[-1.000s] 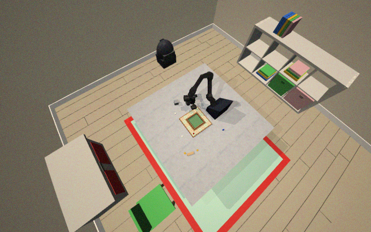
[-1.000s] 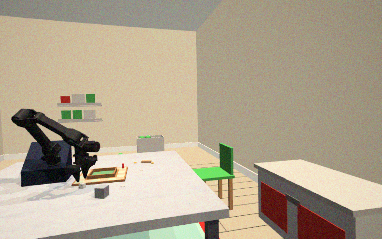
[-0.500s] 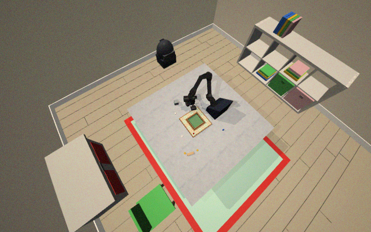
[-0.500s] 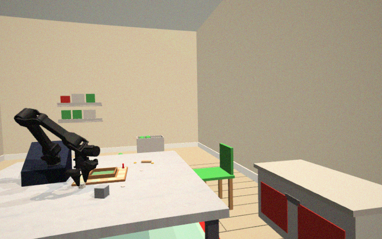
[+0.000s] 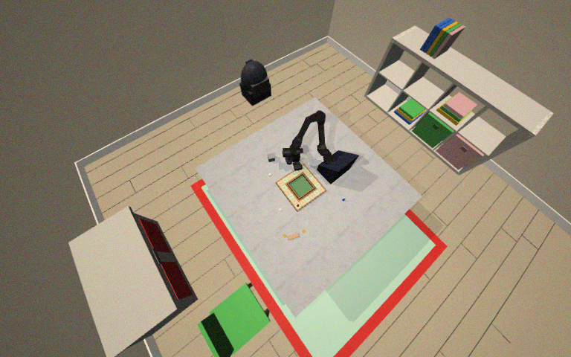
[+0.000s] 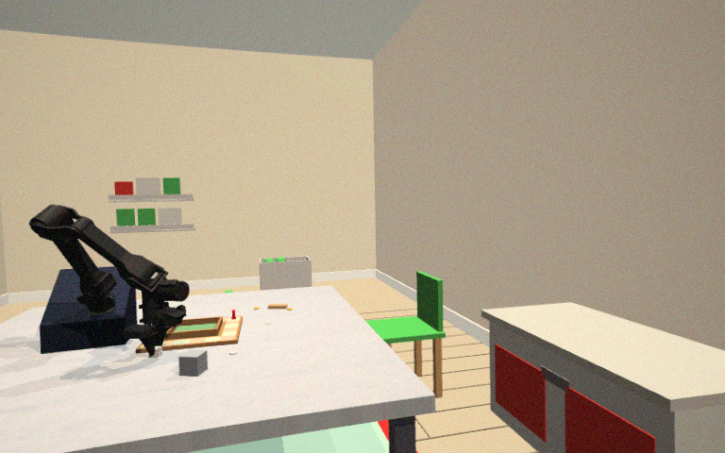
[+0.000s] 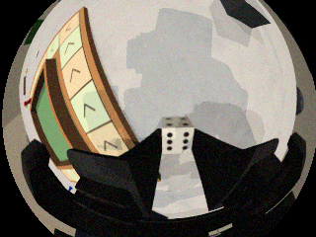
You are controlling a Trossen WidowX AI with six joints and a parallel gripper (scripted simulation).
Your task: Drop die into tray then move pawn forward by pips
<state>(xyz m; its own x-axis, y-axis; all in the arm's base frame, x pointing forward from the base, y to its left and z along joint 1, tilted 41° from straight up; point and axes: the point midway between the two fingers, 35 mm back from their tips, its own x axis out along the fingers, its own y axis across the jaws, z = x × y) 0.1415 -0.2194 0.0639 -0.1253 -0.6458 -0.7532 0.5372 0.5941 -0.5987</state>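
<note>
Now: gripper tip 250 mm to the right of the red pawn, 250 mm short of it and 20 mm below it. Also, from my gripper tip: white die: right at my gripper tip; then green dice tray: 170 mm to the left, 110 mm ahead; then grey block: 180 mm to the right, 100 mm ahead, 20 mm above.
</note>
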